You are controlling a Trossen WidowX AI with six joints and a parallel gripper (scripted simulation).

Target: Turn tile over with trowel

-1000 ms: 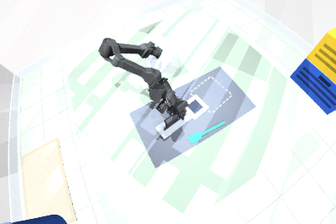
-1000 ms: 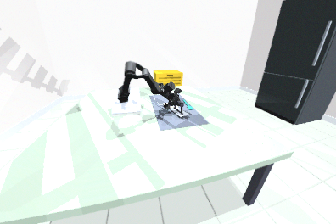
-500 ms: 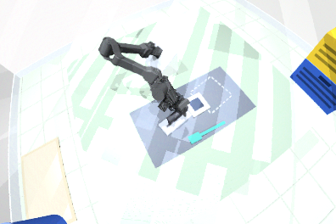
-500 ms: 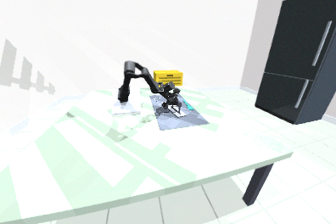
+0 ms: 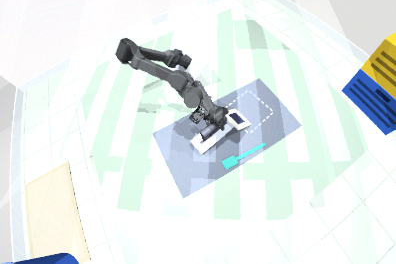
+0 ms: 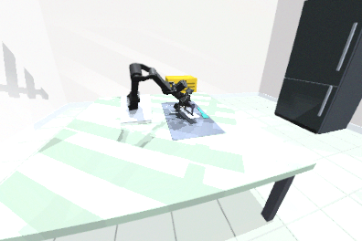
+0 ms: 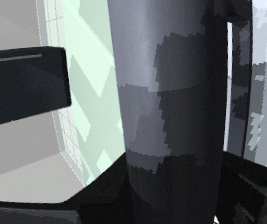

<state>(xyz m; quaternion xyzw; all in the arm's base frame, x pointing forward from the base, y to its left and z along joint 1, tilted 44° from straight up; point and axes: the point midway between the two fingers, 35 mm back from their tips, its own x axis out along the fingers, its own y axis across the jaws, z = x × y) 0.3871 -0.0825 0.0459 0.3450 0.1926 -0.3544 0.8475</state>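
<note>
My gripper tip is now 110 mm to the right of the white tile, 60 mm above it and 20 mm past it. From my gripper tip the other things lie so: mat: 120 mm below, 50 mm to the left, 20 mm behind; teal trowel: 120 mm ahead, 90 mm below, 10 mm to the left.
</note>
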